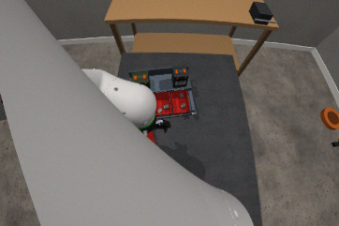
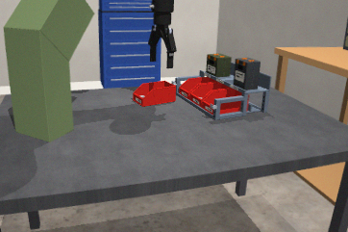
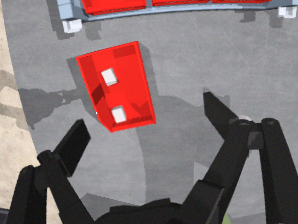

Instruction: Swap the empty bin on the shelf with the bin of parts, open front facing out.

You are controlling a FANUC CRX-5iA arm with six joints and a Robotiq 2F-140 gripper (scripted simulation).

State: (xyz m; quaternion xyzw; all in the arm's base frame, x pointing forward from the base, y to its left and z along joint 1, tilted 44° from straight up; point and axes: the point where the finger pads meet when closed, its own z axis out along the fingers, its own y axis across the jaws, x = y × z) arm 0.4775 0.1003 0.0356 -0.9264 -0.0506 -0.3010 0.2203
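The part is 7 cm to the left of my hand and 18 cm below it. From my hand the other things lie so: grey shelf: 26 cm ahead, 4 cm to the right, 12 cm below; dark box: 34 cm ahead, 15 cm to the right, 3 cm below.
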